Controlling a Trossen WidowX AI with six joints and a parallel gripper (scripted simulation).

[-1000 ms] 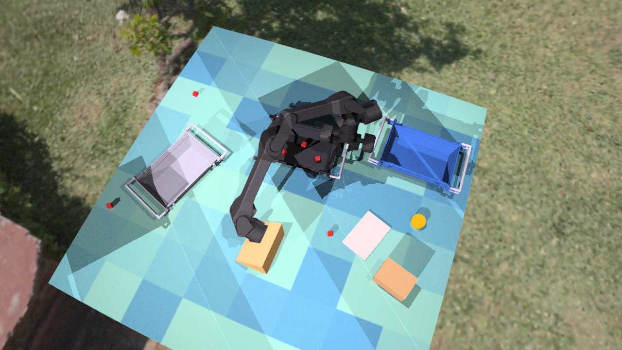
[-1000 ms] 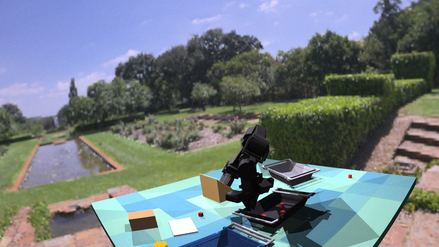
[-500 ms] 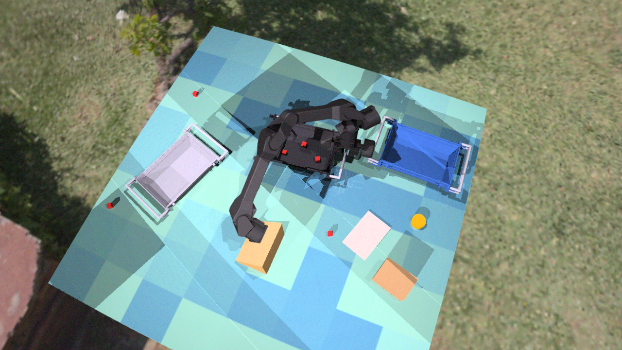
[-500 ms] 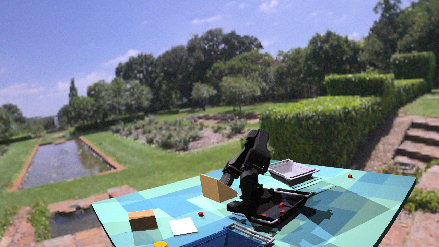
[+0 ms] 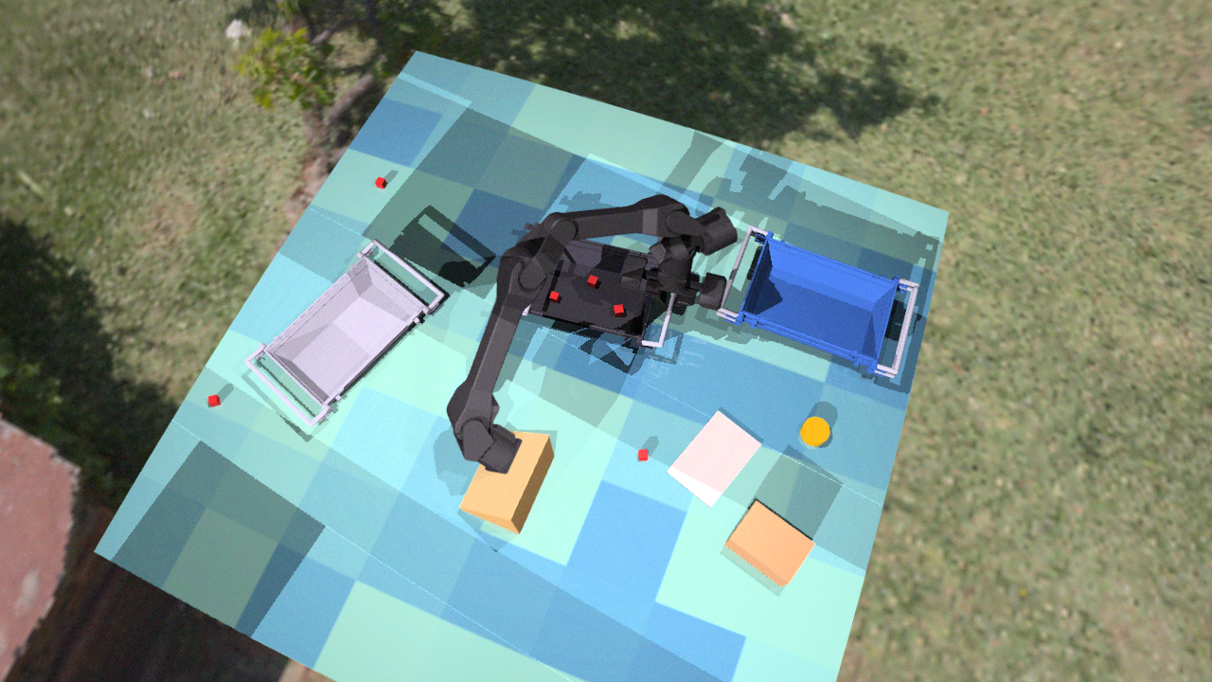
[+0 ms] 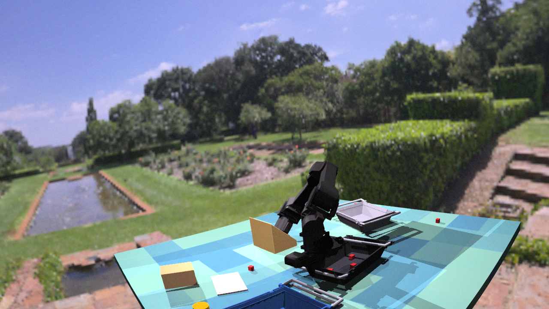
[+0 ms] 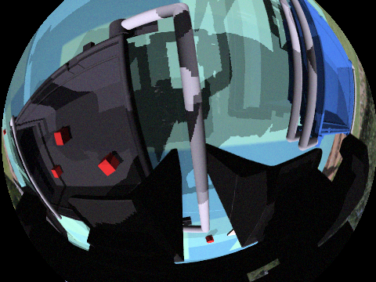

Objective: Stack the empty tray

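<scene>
My gripper tip is 28 cm past the grey tray, 55 cm to the right of it and 1 cm above it. The rest, counted from my gripper tip: yellow disc: 12 cm behind, 33 cm to the right, 4 cm below; then white flat plate: 24 cm behind, 18 cm to the right, 5 cm below; then brown box: 35 cm behind, 31 cm to the right, 2 cm below.
</scene>
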